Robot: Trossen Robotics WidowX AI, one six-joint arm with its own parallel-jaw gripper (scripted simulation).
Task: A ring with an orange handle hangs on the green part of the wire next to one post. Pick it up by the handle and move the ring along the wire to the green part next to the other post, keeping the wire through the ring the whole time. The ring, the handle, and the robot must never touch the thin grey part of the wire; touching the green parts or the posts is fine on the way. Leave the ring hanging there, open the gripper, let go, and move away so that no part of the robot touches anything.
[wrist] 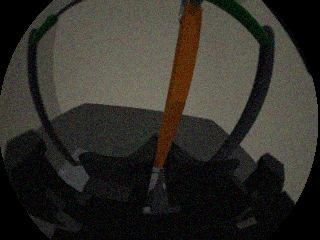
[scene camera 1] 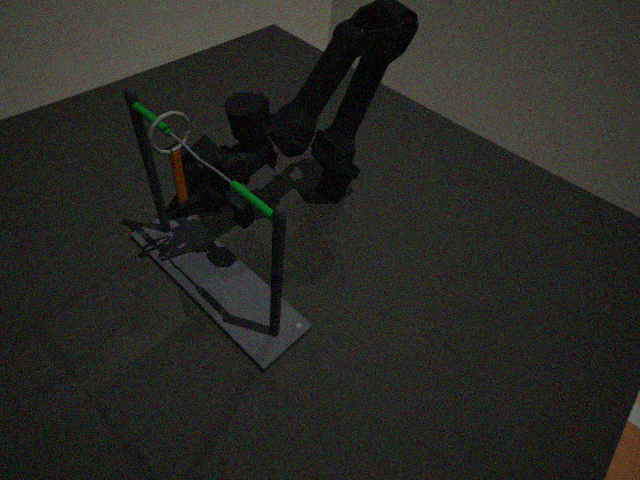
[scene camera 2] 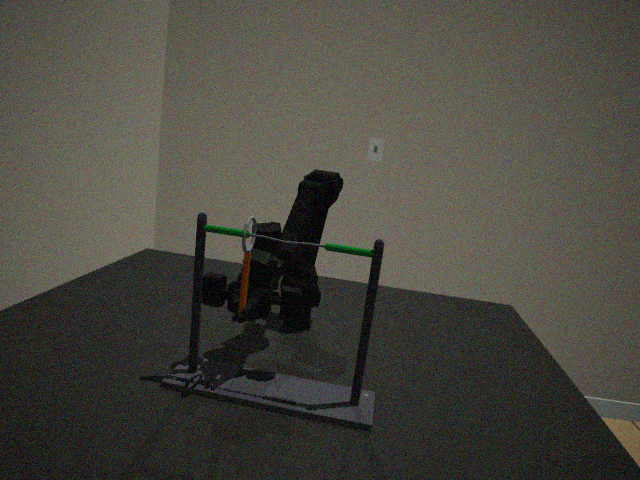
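Observation:
A ring is held by the gripper. The wrist view and scene camera 2 also show the gripper.

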